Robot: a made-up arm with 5 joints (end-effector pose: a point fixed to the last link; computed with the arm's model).
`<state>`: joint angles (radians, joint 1 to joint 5).
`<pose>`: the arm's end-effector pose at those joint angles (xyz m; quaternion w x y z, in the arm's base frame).
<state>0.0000 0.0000 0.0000 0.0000 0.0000</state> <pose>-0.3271 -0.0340 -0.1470 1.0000 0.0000 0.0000 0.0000</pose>
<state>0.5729 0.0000 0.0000 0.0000 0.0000</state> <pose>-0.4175 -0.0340 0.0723 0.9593 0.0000 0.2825 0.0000</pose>
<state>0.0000 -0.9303 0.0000 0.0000 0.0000</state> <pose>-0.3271 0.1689 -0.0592 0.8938 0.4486 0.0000 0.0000</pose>
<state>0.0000 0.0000 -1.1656 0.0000 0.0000</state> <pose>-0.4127 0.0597 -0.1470 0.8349 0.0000 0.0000 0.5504</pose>
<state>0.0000 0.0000 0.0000 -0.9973 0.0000</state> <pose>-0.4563 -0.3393 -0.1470 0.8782 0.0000 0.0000 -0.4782</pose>
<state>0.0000 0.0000 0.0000 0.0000 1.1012</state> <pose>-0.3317 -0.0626 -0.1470 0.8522 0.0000 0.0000 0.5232</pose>
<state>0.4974 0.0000 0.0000 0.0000 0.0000</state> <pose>-0.4130 -0.0340 0.0410 0.9692 0.0000 0.2461 0.0000</pose>
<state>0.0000 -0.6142 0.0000 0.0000 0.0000</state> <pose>-0.3271 0.1103 -0.1101 0.9532 0.3023 0.0000 0.0000</pose>
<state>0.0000 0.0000 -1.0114 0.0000 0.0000</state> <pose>-0.3958 0.0541 -0.1470 0.8748 0.0000 0.0000 0.4844</pose>
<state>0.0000 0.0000 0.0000 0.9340 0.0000</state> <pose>-0.4943 0.2295 -0.1470 0.8929 0.0000 0.0000 0.4502</pose>
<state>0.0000 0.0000 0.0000 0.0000 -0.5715</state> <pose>-0.3140 -0.0255 -0.1470 0.9594 0.0000 0.0000 -0.2819</pose>
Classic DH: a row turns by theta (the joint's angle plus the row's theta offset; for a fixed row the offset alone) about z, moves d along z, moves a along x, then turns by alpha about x. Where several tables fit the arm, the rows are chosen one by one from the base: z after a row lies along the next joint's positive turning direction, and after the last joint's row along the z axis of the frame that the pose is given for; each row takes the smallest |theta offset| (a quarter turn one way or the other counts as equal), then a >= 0, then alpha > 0; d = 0 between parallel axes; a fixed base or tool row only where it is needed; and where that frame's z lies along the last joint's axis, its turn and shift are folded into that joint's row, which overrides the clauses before.
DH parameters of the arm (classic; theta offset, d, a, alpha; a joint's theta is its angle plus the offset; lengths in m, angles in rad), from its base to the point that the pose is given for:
base (fixed): 0 0.116 0 -1.5708
joint 1: 1.5708 -0.02 0.017 -1.5708
joint 2: 1.5708 0.441 0.032 1.5708
joint 3: 1.5016 0 0.2316 3.1416
joint 4: -0.0255 0 -0.3663 0
joint 5: -0.7523 0 0.0277 0
tool (fixed): -2.433 -0.246 0 0

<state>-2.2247 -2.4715 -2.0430 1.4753 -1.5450</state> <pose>0.4649 0.4513 -0.3648 0.6262 0.0155 0.5113 -0.5884</pose>
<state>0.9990 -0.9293 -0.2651 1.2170 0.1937</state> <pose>-0.3363 0.3178 0.6833 0.6846 0.5814 -0.0059 0.4397</pose>
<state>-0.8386 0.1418 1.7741 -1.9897 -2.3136</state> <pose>-0.2584 0.3523 -0.6481 0.9092 -0.1061 -0.3973 0.0649</pose>
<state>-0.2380 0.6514 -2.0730 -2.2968 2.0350</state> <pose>0.0360 -0.4214 0.1038 0.6105 -0.2846 0.1805 0.7167</pose>
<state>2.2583 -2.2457 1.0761 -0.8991 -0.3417</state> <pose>0.4226 0.2819 0.6315 0.6724 0.2043 -0.5099 0.4962</pose>
